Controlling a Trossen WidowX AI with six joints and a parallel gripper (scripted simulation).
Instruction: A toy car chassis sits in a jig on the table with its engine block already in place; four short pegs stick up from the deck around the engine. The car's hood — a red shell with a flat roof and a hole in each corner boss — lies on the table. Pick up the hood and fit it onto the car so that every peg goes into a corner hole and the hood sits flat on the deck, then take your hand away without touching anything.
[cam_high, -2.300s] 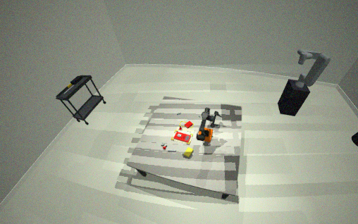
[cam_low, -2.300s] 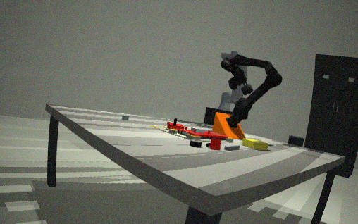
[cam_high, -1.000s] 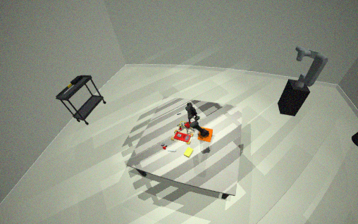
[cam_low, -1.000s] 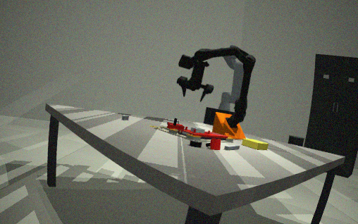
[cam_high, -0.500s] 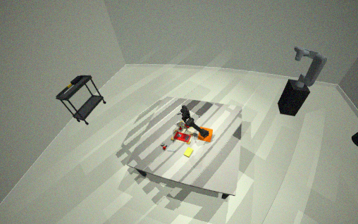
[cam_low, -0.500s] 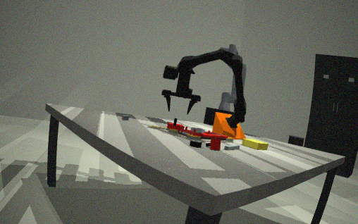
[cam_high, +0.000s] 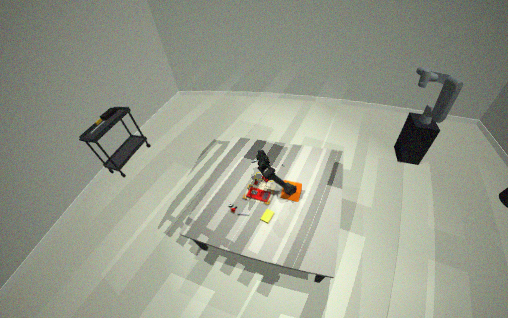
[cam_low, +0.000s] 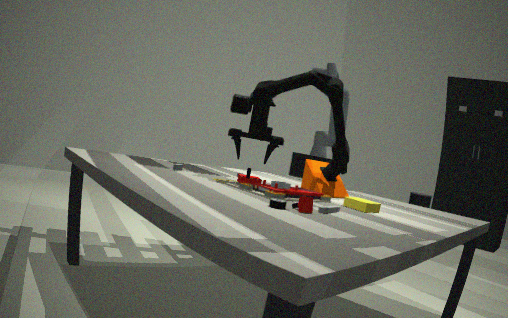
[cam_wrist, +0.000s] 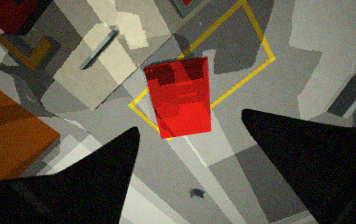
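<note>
My gripper tip is now 6 cm above the red hood. Also, from my gripper tip: black wheel 38 cm to the left, 23 cm ahead, 7 cm below; then yellow block 41 cm to the left, 12 cm behind, 6 cm below.
</note>
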